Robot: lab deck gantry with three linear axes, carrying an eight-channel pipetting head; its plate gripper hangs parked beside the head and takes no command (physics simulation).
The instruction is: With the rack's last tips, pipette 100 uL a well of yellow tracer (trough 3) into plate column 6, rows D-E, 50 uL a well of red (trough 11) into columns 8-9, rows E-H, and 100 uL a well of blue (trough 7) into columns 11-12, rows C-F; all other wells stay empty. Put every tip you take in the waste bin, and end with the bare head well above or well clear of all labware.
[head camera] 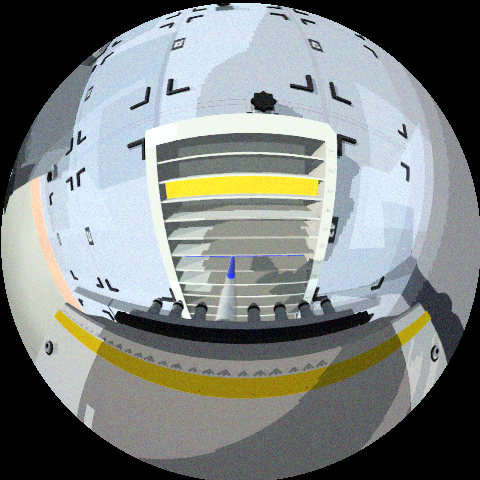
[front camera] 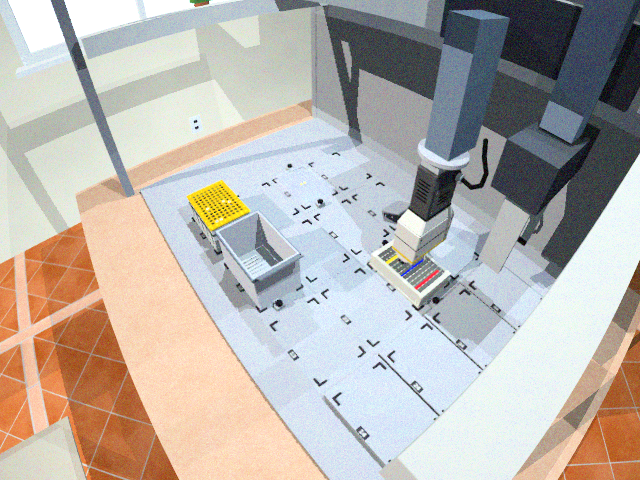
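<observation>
The head is low over the white trough block. One pale tip hangs from its fourth nozzle from the left in the head view; the tip's end is blue and meets the blue trough; its depth there is unclear. The other nozzles are bare. Yellow and red fill other troughs. The faint plate has a small yellow mark. The yellow tip rack shows a few tips. The parked plate gripper is open and empty.
The grey waste bin holds used tips and stands in front of the rack. The dark gripper carriage hangs to the right of the head in the front view. Small black knobs stand on the deck.
</observation>
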